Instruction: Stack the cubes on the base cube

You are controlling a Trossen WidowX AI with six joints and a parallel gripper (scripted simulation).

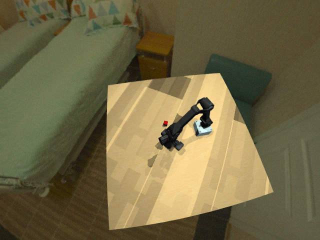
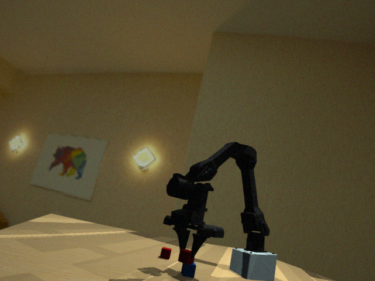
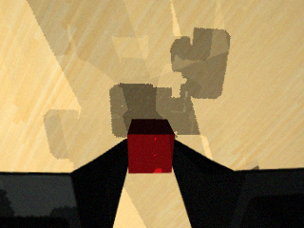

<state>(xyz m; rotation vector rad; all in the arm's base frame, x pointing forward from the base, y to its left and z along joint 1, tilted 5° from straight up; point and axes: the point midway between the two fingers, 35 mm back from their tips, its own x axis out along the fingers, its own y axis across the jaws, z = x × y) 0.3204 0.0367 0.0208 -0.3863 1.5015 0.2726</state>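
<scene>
My gripper tip is 20 mm past the blue base cube, 10 mm to the left of it and 40 mm above it.
</scene>
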